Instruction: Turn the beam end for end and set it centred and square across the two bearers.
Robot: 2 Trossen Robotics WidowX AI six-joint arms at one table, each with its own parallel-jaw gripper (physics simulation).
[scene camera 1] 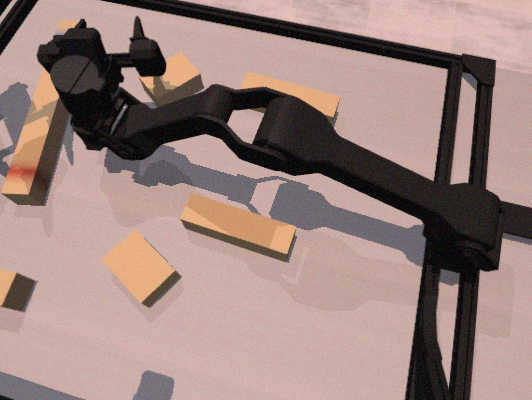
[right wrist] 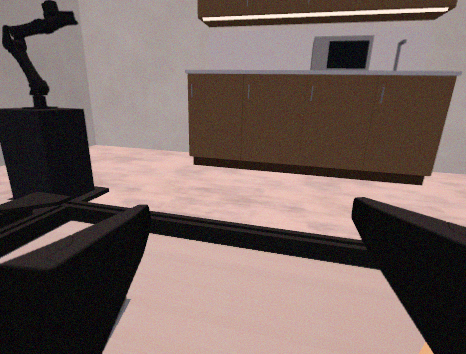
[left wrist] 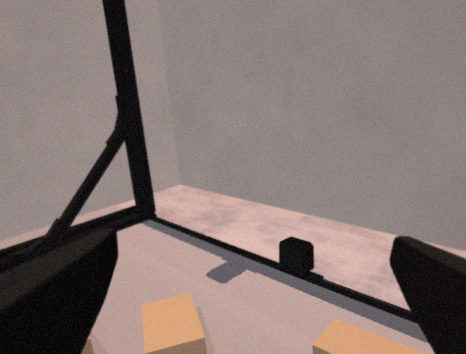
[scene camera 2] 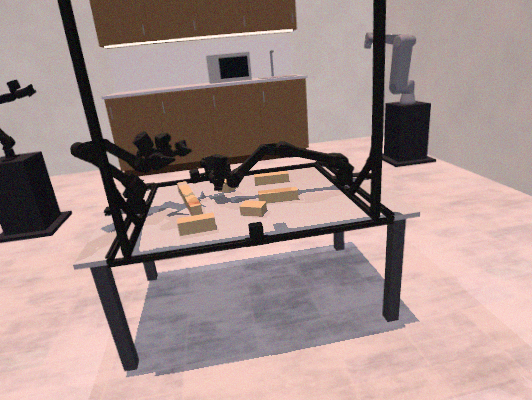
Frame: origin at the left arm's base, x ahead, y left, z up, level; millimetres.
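Where they show: left gripper, fingertip midpoint: (left wrist: 257,246) (scene camera 2: 183,154); right gripper, fingertip midpoint: (scene camera 1: 111,19) (right wrist: 251,210); left arm's base at its link origin: (scene camera 2: 137,211); right arm's base at its link origin: (scene camera 1: 454,250) (scene camera 2: 345,182).
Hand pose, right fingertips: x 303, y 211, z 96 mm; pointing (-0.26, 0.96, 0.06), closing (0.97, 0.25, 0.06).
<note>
Each offset is from my right fingertips to the top centre of the thing. "spot": to the spot under its first point.
The long wooden beam @(90 mm back, 132 mm right, 71 mm down) (scene camera 1: 32,145) (scene camera 2: 190,198) lies at the left in both scene views, with a red mark near its near end; the arm partly hides it in scene camera 1. Two parallel shorter blocks, apparently the bearers, lie apart: the nearer bearer @(293 mm ahead, 261 mm right, 71 mm down) (scene camera 1: 235,220) (scene camera 2: 278,194) and the farther bearer @(309 mm ahead, 16 mm right, 71 mm down) (scene camera 1: 312,97) (scene camera 2: 271,177), which the arm partly covers. My left gripper (scene camera 2: 177,152) (left wrist: 257,246) is open and empty, raised at the left. My right gripper (scene camera 1: 110,24) (scene camera 2: 204,172) (right wrist: 251,210) is open and empty, above the table near the beam's far part.
A squarish block @(174 mm ahead, 359 mm right, 77 mm down) (scene camera 1: 140,267) (scene camera 2: 253,208) lies in front of the nearer bearer. Another block @(94 mm ahead, 26 mm right, 77 mm down) (scene camera 1: 180,75) is beside the right gripper. A front-left block @(47 mm back, 444 mm right, 65 mm down) (scene camera 1: 7,290) (scene camera 2: 196,225) lies near the beam's red-marked end. A black box @(spot: 151 mm ahead, 594 mm right, 81 mm down) (scene camera 2: 255,231) (left wrist: 296,256) stands on the front rail.
</note>
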